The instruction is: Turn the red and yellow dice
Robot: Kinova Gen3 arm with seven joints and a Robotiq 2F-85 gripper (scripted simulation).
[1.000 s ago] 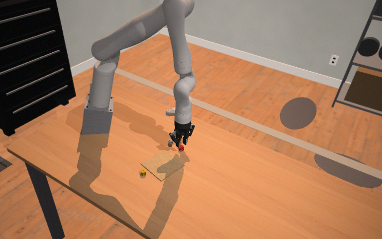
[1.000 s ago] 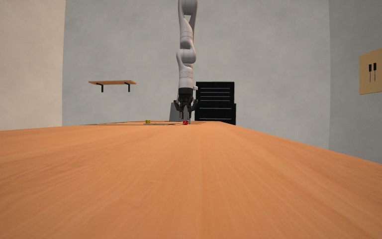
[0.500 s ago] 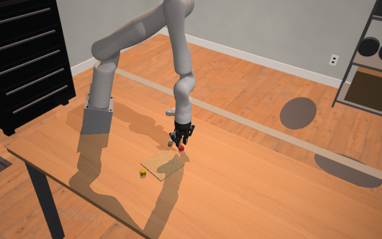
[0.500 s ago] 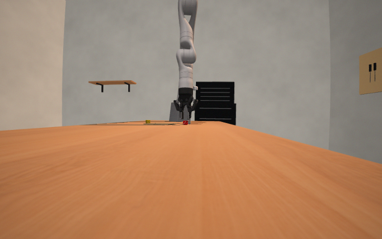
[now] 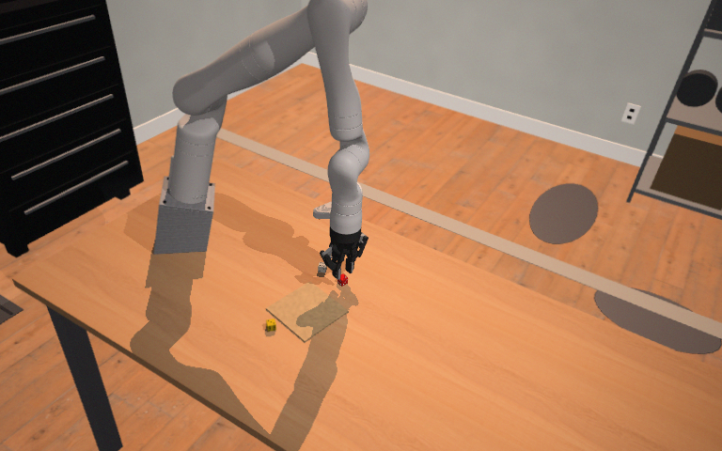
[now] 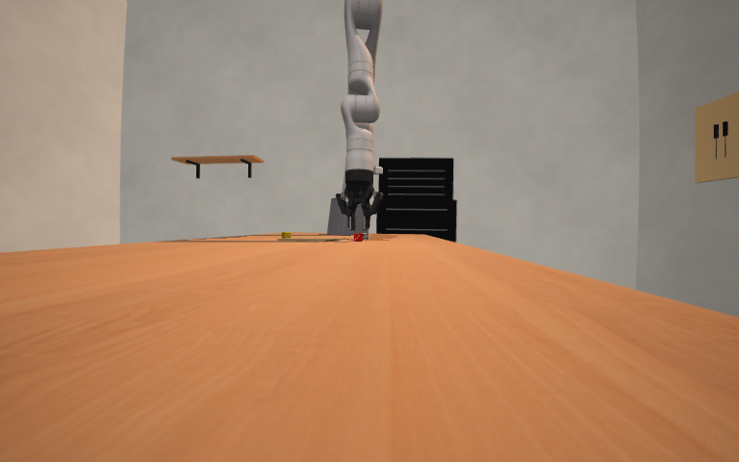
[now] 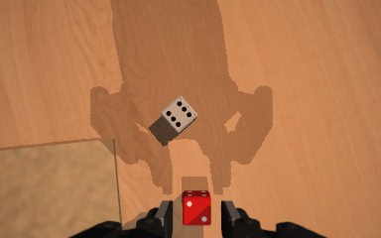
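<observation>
Now: hand 4 cm above the red die. Also, from my hand: white die (7 cm behind, 4 cm below); yellow die (23 cm to the right, 4 cm below, 2 cm behind); tan mat (13 cm to the right, 4 cm below).
</observation>
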